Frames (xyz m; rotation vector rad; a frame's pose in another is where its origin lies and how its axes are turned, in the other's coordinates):
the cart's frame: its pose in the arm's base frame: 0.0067 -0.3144 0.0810 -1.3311 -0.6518 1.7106
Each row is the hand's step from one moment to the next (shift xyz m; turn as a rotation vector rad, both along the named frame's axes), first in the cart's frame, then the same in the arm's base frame.
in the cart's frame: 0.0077 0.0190 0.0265 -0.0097 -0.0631 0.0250
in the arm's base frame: -0.0315 -0.0004 -0.0114 -0.0039 0.0258 0.0634
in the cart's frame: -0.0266 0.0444 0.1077 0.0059 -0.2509 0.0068
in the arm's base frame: -0.1139 -0.0348 0.0096 0.0694 0.1318 0.2021
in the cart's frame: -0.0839 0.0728 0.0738 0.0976 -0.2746 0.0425
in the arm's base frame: -0.0862 -0.1016 0.0055 0.0361 0.2260 0.1854
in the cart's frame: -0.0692 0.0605 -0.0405 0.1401 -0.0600 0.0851
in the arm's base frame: 0.0250 -0.0938 -0.0259 -0.0726 0.1587 0.0029
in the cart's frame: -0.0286 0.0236 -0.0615 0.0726 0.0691 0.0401
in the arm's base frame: 0.0533 -0.0423 -0.0229 -0.0643 0.0315 -0.0808
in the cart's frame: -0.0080 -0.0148 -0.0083 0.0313 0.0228 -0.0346
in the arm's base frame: 0.0130 -0.0002 0.0136 0.0237 0.0121 -0.0446
